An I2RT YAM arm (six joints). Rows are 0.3 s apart.
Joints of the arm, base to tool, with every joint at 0 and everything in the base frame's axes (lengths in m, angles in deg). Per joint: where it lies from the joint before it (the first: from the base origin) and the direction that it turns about. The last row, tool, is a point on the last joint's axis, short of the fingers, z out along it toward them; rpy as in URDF.
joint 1: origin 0 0 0.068 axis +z
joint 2: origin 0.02 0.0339 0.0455 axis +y
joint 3: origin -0.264 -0.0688 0 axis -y
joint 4: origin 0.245 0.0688 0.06 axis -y
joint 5: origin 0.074 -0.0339 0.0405 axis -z
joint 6: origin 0.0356 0 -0.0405 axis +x
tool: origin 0 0 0 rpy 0 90 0
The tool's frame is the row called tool.
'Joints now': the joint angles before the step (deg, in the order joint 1, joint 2, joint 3, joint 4, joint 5, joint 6). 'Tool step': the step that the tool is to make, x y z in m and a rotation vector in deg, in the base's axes. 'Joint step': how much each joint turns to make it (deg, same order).
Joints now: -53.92, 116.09, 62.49, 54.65, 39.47, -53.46
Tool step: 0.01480, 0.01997, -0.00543, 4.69, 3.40, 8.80
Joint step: 2.80, -2.40, -2.31, -5.86, -6.00, -0.05
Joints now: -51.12, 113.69, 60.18, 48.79, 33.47, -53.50
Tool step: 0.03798, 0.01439, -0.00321, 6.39, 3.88, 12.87
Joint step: 4.46, 0.70, 4.12, -10.81, -8.50, 0.04
